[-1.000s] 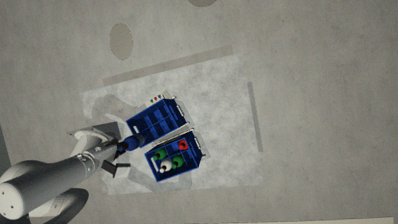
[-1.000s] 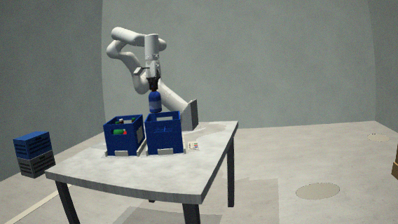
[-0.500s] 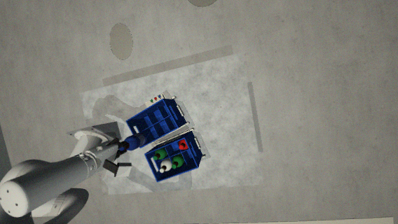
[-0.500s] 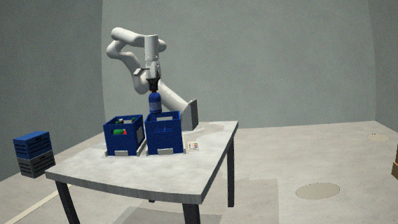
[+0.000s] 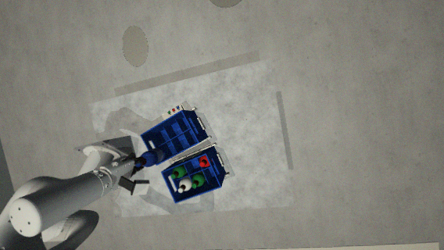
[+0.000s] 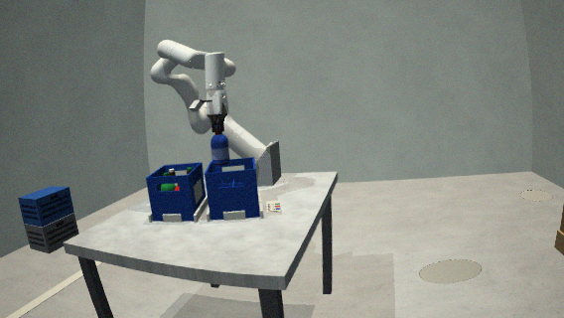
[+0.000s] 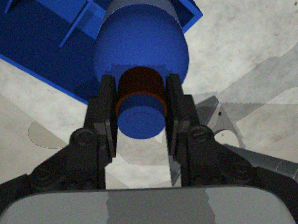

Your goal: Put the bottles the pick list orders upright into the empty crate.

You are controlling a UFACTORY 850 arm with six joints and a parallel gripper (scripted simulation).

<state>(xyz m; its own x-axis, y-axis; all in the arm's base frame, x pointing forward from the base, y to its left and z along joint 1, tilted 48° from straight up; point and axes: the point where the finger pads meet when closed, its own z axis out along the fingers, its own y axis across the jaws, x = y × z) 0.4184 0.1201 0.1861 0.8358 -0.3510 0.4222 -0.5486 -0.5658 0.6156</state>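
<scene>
Now: the blue-label bottle 70 mm below my hand. The rest, counted from my hand: red-label bottle (230 mm below, 210 mm ahead, 100 mm to the right); green-label bottle (230 mm below, 130 mm to the right, 40 mm ahead); white-label bottle (230 mm below, 210 mm to the right, 60 mm ahead).
</scene>
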